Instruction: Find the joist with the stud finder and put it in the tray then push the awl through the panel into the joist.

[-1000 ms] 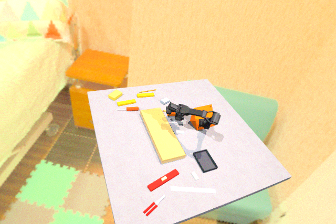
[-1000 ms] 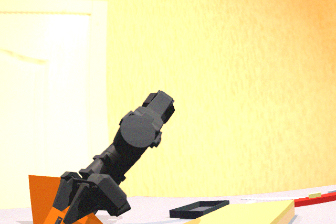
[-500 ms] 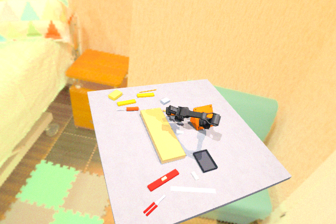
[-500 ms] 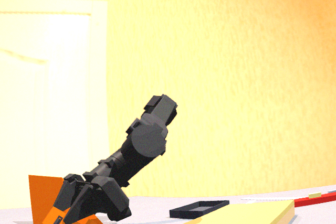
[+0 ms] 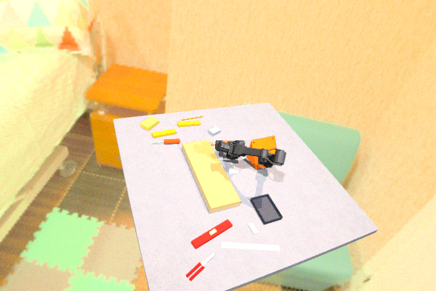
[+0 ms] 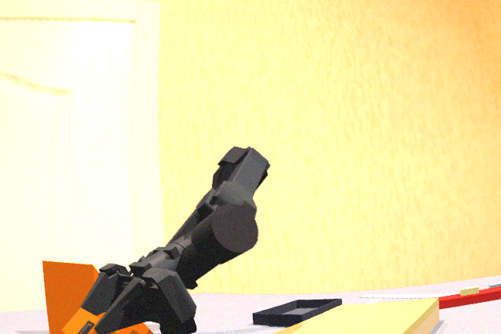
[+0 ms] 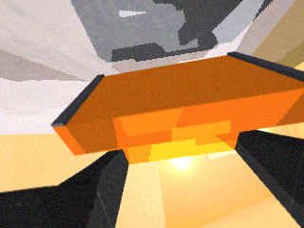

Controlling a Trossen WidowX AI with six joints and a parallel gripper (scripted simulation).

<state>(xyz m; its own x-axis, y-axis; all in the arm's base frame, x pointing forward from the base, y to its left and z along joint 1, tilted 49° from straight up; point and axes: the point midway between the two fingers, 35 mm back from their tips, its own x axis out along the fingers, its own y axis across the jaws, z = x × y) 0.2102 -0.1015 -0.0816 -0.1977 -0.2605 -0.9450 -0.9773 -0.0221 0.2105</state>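
My gripper tip is 70 mm above the awl and 50 mm to the left of it. Round my gripper tip: orange stud finder 10 mm below, 10 mm ahead; red level 580 mm to the left, 270 mm ahead, 60 mm below; dark tray 500 mm to the left, 80 mm behind, 70 mm below.
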